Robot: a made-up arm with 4 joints. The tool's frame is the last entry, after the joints. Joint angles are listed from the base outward. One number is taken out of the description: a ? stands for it. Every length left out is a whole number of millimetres.
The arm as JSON. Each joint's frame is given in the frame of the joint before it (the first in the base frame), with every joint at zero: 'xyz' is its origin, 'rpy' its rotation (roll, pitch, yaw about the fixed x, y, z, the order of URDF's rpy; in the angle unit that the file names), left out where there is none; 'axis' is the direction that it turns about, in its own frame. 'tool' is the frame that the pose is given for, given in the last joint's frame.
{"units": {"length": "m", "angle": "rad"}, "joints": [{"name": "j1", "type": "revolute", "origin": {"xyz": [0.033, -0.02, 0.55], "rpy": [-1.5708, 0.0, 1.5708]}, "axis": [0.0, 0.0, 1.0]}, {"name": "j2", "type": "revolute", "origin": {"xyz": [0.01, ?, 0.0], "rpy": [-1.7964, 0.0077, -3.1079]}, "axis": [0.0, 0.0, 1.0]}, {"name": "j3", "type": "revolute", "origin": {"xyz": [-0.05, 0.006, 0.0], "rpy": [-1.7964, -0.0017, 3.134]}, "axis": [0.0, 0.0, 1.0]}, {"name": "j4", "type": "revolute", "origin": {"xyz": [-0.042, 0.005, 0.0], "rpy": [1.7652, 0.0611, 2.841]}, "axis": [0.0, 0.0, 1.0]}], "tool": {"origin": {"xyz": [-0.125, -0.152, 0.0], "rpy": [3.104, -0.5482, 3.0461]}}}
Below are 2 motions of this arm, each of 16 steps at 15 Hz.
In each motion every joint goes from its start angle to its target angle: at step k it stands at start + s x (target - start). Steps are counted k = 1, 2, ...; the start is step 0. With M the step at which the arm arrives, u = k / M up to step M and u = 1 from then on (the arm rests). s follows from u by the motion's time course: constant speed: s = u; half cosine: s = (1 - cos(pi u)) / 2; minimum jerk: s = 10 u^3 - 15 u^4 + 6 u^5.
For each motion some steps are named. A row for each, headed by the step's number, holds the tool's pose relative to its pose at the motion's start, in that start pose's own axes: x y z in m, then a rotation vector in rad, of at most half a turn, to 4 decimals.
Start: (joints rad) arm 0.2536 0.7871 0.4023 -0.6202
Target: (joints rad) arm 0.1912 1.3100 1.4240 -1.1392
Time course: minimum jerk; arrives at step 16
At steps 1, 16:
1: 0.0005 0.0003 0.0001 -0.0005 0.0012 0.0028
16: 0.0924 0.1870 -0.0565 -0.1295 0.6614 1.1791

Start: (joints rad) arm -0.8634 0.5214 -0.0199 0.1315
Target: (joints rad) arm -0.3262 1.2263 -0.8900 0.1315
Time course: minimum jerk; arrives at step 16
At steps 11, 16:
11: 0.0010 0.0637 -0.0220 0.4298 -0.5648 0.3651
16: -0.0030 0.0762 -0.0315 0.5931 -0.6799 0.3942

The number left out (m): 0.097
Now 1 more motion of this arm.
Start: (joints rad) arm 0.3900 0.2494 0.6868 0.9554
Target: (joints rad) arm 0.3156 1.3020 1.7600 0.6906
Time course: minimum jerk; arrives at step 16
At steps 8, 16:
8: 0.0171 0.1091 0.1044 -0.6840 -0.0113 0.2828
16: -0.0368 0.2356 0.1344 -1.3885 -0.1065 0.2760

